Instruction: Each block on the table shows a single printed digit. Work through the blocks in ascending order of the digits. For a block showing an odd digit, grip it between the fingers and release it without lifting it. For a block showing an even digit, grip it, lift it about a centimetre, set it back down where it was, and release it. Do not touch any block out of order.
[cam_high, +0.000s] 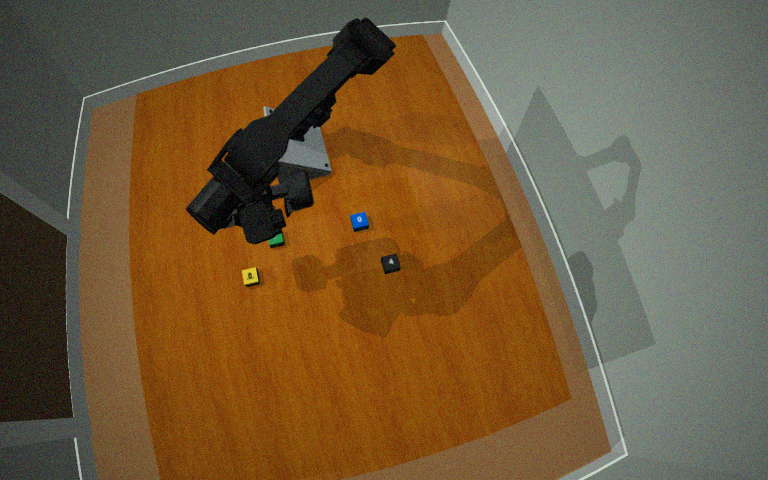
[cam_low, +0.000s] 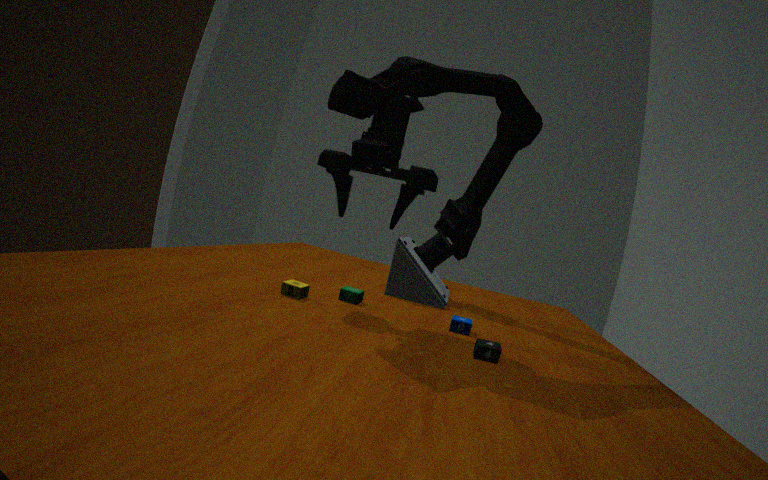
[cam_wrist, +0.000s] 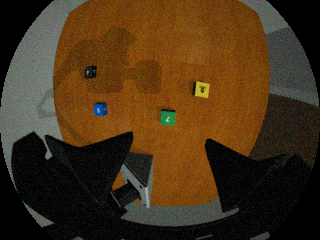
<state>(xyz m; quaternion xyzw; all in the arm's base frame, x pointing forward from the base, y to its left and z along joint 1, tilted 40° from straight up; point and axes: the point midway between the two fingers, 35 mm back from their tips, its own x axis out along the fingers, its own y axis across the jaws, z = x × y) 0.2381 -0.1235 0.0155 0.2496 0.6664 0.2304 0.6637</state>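
Now: the blue block 18 cm to the left of my gripper tip and 12 cm below it. From my gripper tip the other things lie so: black block (22 cm to the left, 12 cm below, 11 cm ahead); green block (12 cm below, 1 cm behind); yellow block (12 cm below, 7 cm to the right, 6 cm ahead).
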